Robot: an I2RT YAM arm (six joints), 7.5 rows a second.
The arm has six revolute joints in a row. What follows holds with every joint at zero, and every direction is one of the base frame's. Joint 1 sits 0.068 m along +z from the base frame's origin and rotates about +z. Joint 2 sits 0.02 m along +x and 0.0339 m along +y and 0.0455 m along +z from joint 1 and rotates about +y. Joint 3 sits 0.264 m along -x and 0.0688 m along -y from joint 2 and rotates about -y. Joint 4 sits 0.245 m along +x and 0.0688 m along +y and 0.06 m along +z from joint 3 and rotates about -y. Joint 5 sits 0.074 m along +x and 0.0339 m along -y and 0.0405 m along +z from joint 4 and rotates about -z. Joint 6 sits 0.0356 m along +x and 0.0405 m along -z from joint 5 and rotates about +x. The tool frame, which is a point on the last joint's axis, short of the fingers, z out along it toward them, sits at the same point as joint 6; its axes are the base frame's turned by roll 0, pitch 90 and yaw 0 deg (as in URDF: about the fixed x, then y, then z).
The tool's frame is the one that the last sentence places.
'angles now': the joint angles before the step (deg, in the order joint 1, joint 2, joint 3, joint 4, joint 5, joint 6). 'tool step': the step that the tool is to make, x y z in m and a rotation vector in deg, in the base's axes. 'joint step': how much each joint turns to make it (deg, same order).
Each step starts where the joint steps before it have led.
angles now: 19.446, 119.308, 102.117, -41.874, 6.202, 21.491
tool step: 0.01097, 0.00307, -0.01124, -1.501, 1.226, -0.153
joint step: -0.022, 3.583, 3.304, -1.330, 0.937, -0.395
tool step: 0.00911, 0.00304, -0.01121, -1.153, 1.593, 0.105
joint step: 0.013, 3.364, 3.187, -1.664, 0.447, -0.348
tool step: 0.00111, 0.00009, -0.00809, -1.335, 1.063, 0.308
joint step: 0.016, 1.009, 0.054, -0.398, 0.676, -0.675
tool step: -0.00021, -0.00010, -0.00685, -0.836, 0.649, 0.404
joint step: 0.023, 0.446, -0.687, 0.330, 0.350, -0.598
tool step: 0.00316, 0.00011, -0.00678, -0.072, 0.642, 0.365
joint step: -0.138, 1.195, 0.537, 0.087, -0.345, -0.399
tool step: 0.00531, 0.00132, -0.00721, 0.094, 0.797, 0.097
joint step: -0.089, 1.922, 1.708, -0.504, -0.397, -0.024
